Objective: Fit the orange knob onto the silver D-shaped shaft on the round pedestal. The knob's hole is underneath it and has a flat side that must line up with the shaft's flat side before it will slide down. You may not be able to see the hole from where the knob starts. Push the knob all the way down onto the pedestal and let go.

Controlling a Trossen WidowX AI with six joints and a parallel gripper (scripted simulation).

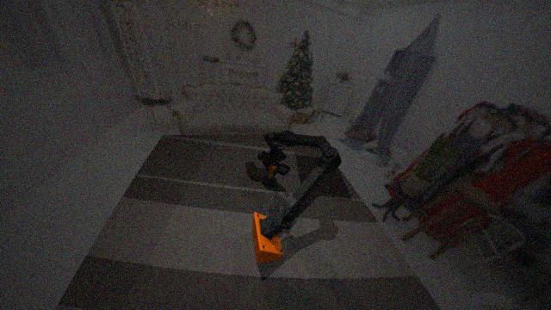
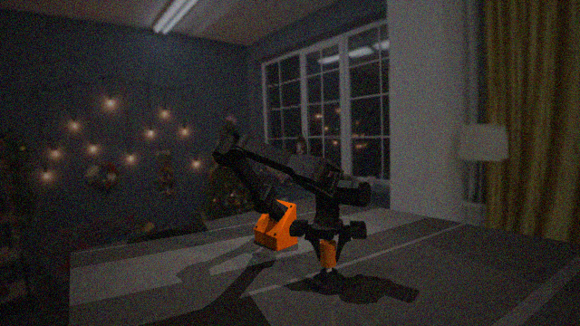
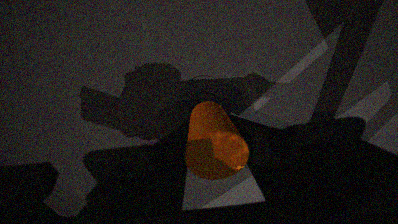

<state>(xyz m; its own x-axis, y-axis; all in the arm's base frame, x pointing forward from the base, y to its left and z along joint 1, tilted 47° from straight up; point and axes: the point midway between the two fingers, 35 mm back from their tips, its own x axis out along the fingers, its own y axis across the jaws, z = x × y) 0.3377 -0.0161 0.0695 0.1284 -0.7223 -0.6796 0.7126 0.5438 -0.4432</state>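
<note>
Now: gripper tip 40 mm above the round pedestal. The rest, counted from my gripper tip: orange knob: 30 mm above.
</note>
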